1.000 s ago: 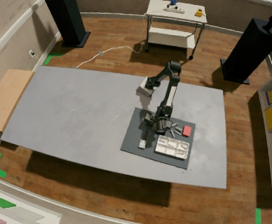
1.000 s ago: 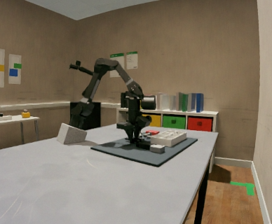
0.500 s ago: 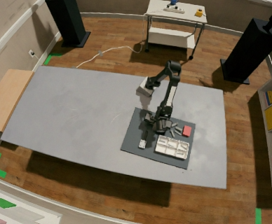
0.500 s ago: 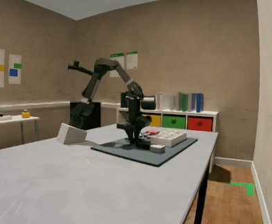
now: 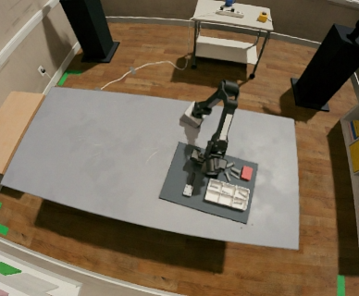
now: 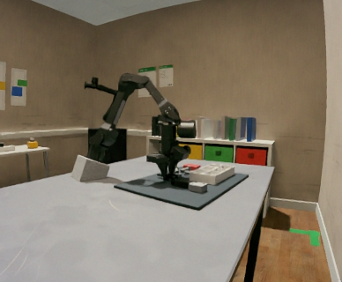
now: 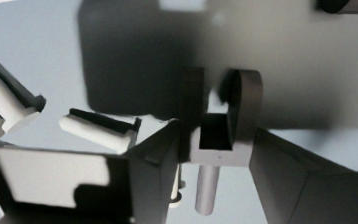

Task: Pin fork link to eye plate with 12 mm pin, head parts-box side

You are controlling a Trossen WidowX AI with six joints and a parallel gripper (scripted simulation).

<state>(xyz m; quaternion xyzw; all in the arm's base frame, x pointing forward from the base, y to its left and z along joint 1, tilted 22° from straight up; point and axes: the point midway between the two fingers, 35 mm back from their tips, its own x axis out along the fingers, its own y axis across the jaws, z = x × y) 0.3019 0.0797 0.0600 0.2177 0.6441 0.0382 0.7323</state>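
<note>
Right now my hand is 70 mm to the left of the eye plate, 70 mm short of it and 30 mm above it. Round my hand: mat (70 mm ahead, 50 mm below, 30 mm to the left); headed pin (120 mm to the left, 50 mm ahead, 30 mm below); fork link (30 mm below).
</note>
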